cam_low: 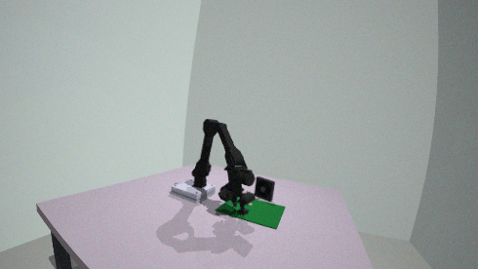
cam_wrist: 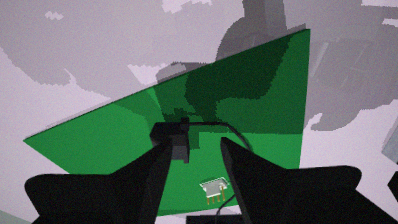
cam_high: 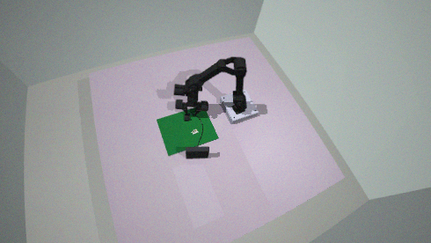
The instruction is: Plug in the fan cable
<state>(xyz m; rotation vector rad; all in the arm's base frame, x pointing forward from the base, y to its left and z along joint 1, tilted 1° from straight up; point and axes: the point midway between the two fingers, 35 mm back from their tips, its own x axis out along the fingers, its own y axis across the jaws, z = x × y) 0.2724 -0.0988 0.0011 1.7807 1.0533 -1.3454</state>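
My gripper tip is 30 mm short of the black fan plug and 10 mm above it. Also, from my gripper tip: white four-pin fan header: 20 mm ahead, 100 mm to the left, 20 mm below; then green board: 60 mm ahead, 60 mm to the left, 30 mm below; then black fan: 70 mm ahead, 230 mm to the left, 40 mm above.
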